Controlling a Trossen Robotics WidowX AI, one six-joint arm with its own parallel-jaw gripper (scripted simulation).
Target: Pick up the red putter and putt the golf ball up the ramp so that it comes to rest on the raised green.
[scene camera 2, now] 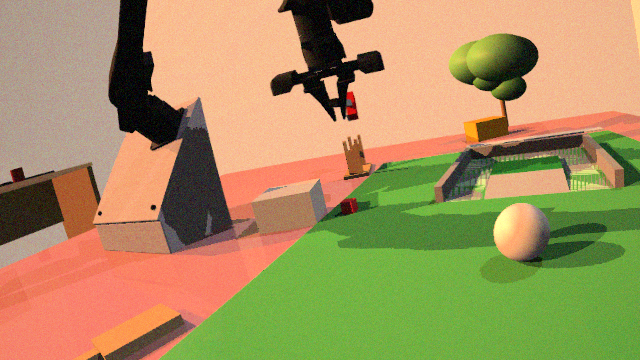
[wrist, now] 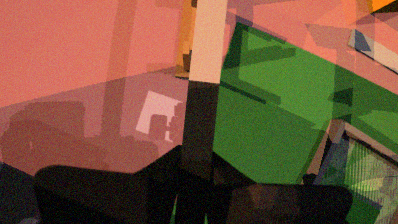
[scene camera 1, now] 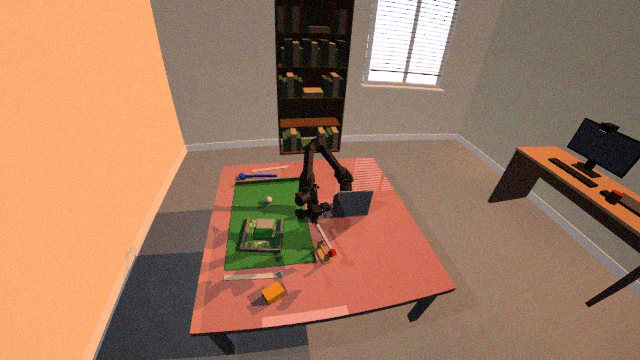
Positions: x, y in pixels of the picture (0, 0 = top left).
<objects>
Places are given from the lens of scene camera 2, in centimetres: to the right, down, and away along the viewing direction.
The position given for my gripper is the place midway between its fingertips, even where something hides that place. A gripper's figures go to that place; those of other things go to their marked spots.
my gripper (scene camera 2: 340, 120): 3, -10, 62
beige box (scene camera 2: 298, 205): -3, 3, 46
</objects>
